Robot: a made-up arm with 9 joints.
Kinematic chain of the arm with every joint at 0, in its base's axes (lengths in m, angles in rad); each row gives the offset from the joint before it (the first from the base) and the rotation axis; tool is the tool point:
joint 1: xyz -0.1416 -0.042 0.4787 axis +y
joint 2: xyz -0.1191 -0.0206 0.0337 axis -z
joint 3: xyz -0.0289 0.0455 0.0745 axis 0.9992 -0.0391 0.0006
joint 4: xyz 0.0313 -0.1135 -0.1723 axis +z
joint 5: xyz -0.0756 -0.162 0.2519 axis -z
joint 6: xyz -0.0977 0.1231 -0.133 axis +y
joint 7: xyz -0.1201 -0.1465 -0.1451 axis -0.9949 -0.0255 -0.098
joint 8: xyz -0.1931 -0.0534 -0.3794 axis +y
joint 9: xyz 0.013 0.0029 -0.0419 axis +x
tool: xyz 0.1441 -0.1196 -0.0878
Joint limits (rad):
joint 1: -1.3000..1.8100
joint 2: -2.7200..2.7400
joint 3: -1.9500..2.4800
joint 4: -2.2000..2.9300
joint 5: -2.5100..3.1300
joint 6: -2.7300..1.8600
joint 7: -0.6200..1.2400
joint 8: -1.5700..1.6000
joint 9: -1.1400..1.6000
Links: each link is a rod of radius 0.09 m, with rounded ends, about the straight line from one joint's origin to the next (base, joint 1, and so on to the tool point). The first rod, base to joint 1, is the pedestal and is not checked.
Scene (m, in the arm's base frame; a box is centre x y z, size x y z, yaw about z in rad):
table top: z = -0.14
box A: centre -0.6 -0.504 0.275 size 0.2 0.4 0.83 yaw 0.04
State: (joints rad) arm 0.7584 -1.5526 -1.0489 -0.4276 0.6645 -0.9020 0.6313 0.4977 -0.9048
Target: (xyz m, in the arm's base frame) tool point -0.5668 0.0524 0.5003
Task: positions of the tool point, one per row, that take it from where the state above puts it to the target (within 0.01 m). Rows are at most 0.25 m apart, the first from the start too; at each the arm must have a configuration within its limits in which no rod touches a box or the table.
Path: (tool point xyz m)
1: 0.2660 -0.6563 0.3932
2: 0.0614 -0.6663 0.3432
3: -0.1323 -0.5821 0.2857
4: -0.2790 -0.4188 0.2493
5: -0.3545 -0.2110 0.2564
6: -0.4692 -0.1505 0.3212
7: -0.5439 -0.0603 0.4095
8: -0.5668 0.0524 0.5003

